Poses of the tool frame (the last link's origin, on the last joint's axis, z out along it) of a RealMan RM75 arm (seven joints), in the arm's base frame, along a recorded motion.
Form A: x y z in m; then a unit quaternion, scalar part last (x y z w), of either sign.
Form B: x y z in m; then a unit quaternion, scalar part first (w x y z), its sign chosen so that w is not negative. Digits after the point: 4 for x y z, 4 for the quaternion.
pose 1, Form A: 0.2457, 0.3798, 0.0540, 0.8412, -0.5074, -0.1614, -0.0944
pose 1, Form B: 0.2457, 0.3798, 0.0540, 0.0944, -0.8412, 0.5074, 0.1614
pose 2, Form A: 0.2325, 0.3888, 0.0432, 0.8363, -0.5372, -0.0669, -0.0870
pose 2, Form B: 0.2325, 0.3888, 0.0432, 0.0870, -0.8363, 0.5372, 0.0669
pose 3, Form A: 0.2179, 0.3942, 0.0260, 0.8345, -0.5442, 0.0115, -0.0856
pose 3, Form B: 0.2179, 0.3942, 0.0260, 0.0856, -0.8345, 0.5442, -0.0115
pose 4, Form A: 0.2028, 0.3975, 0.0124, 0.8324, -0.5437, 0.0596, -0.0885
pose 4, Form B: 0.2028, 0.3975, 0.0124, 0.0885, -0.8324, 0.5437, -0.0596
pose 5, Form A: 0.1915, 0.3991, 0.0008, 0.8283, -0.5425, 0.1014, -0.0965
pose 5, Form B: 0.1915, 0.3991, 0.0008, 0.0965, -0.8283, 0.5425, -0.1014
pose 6, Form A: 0.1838, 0.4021, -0.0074, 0.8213, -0.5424, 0.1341, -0.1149
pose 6, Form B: 0.1838, 0.4021, -0.0074, 0.1149, -0.8213, 0.5424, -0.1341
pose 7, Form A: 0.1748, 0.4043, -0.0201, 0.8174, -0.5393, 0.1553, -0.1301
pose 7, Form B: 0.1748, 0.4043, -0.0201, 0.1301, -0.8174, 0.5393, -0.1553
